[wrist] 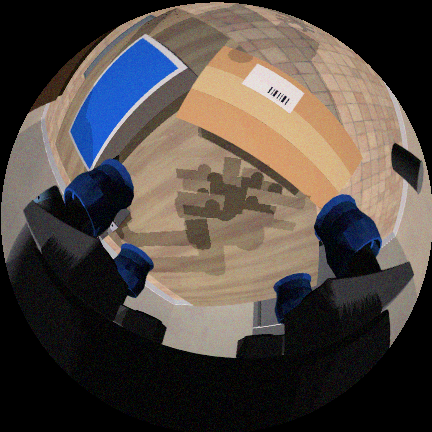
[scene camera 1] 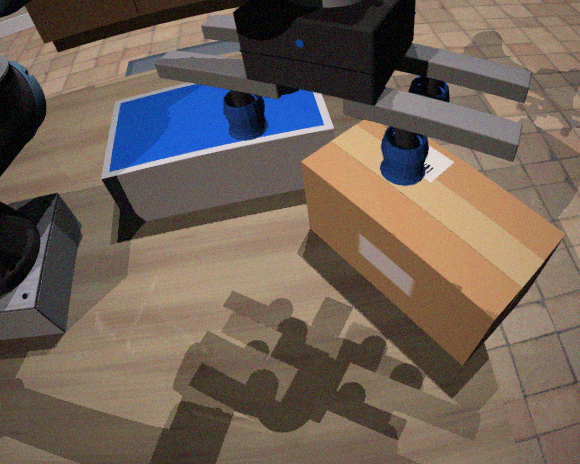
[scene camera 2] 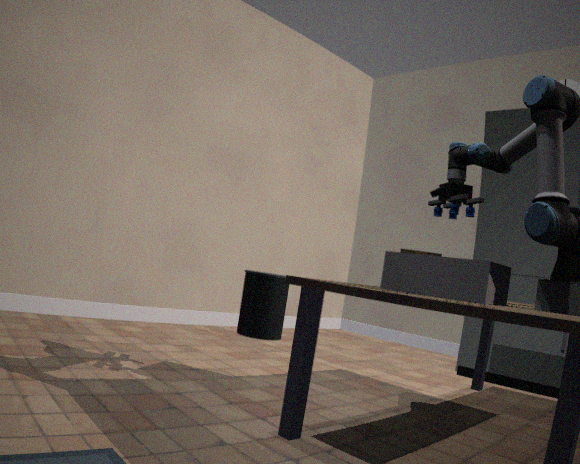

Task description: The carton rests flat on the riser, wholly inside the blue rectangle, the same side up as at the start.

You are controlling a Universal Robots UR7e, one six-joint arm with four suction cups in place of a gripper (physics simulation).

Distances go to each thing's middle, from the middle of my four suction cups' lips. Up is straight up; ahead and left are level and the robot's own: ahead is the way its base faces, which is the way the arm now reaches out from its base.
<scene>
My suction cup is now 120 mm short of the brown cardboard carton [scene camera 1: 455,252], 10 mm to the right of it and 240 mm above it.
</scene>
